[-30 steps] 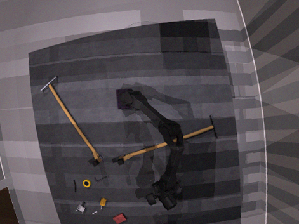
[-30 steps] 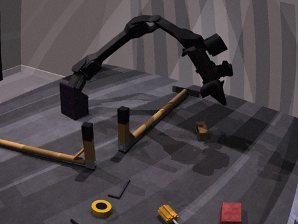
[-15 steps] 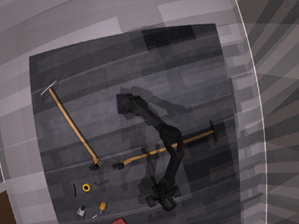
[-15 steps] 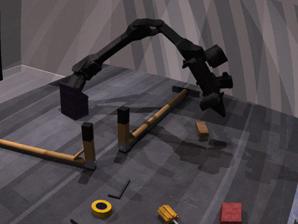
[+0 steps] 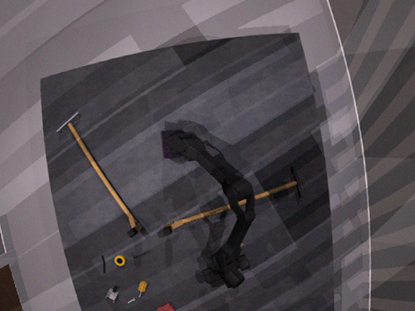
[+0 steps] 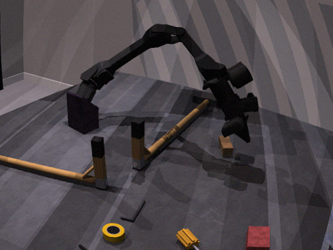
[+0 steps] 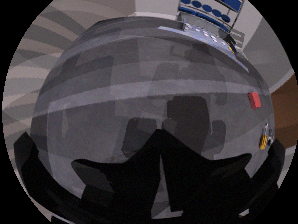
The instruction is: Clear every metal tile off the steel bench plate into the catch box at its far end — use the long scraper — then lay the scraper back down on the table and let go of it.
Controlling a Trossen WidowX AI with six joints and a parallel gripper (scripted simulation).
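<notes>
The wooden block is 9 cm behind my gripper tip, 6 cm below it and 4 cm to the left of it. The rest, counted from my gripper tip: yellow-handled tool: 42 cm to the right, 6 cm below, 2 cm ahead; long wooden-handled scraper: 28 cm behind, 9 cm to the left, 1 cm below; red block: 34 cm to the right, 16 cm ahead, 6 cm below.
</notes>
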